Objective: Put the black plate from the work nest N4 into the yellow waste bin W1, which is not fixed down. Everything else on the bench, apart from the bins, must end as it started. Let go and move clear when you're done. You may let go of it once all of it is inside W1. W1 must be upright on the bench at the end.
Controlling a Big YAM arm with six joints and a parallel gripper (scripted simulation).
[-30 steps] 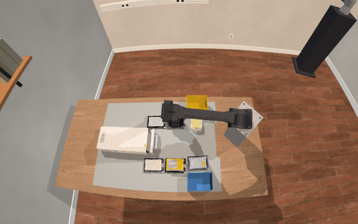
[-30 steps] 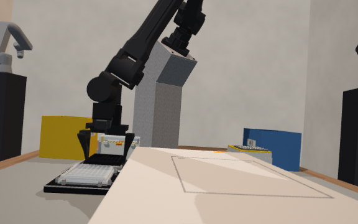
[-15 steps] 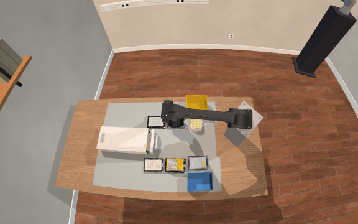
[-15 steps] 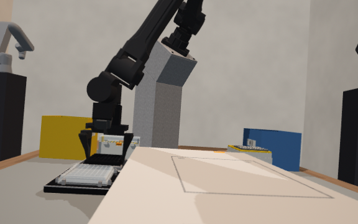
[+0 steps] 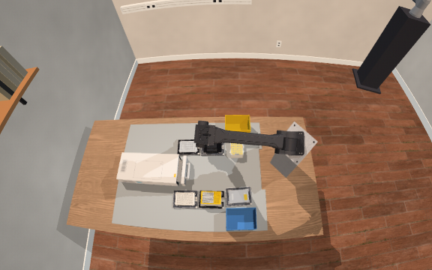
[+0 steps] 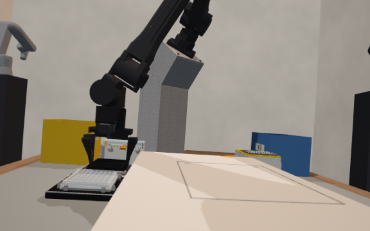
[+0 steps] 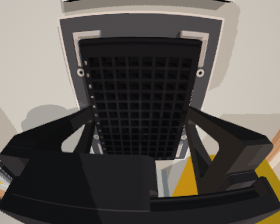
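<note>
Right now the black plate is right at my hand. Round my hand: yellow waste bin (14 cm behind, 17 cm to the right, 2 cm above); then grey work nest (2 cm below); then clear plate (17 cm ahead, 3 cm to the left).
</note>
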